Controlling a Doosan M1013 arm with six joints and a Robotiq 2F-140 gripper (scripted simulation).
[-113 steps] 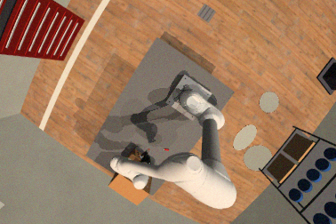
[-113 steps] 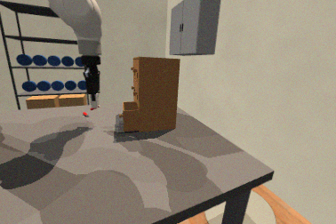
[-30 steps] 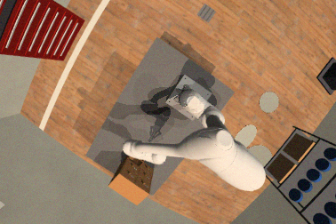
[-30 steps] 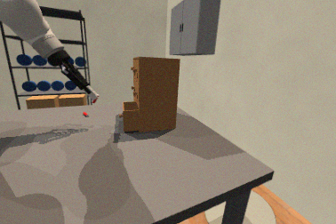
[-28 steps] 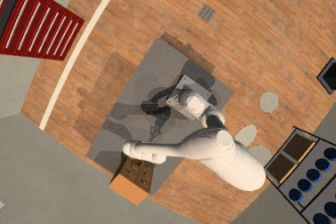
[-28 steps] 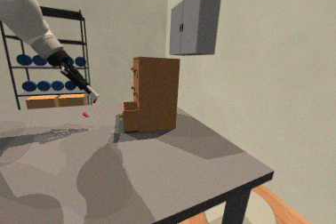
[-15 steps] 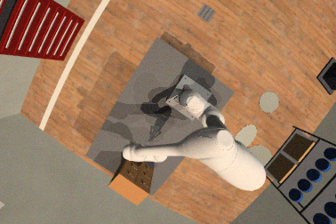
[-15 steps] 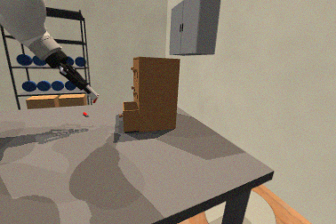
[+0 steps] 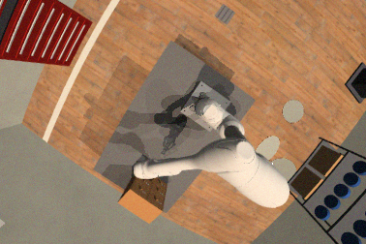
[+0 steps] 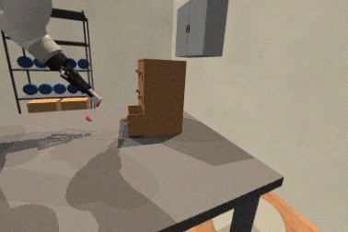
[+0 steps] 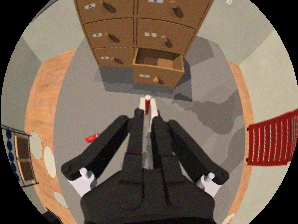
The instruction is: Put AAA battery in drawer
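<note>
My hand is 20 mm short of the red AAA battery and 30 mm above it. Round my hand: drawer: 220 mm ahead, 20 mm to the right, 140 mm below.
</note>
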